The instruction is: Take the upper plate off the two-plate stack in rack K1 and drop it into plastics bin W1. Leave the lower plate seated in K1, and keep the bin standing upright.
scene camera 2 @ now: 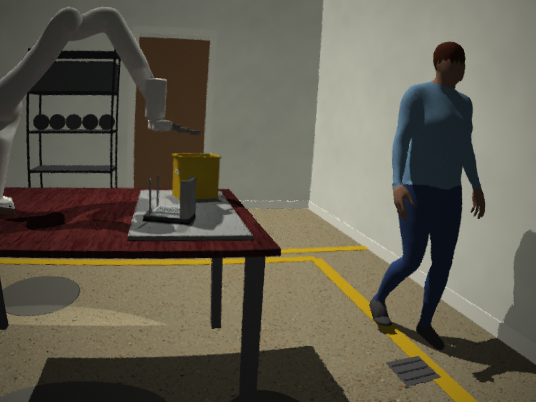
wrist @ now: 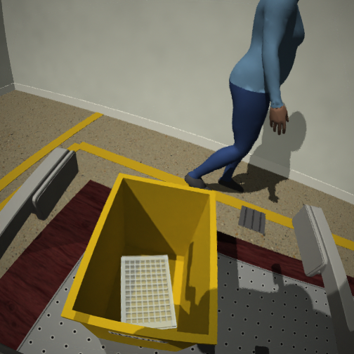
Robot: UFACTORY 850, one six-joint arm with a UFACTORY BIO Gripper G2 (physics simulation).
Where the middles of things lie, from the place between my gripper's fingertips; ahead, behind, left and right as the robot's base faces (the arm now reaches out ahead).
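Measured from the yellow plastics bin W1 (scene camera 2: 205,167), my hand is 190 mm above it, 20 mm to the right of it and 10 mm short of it.
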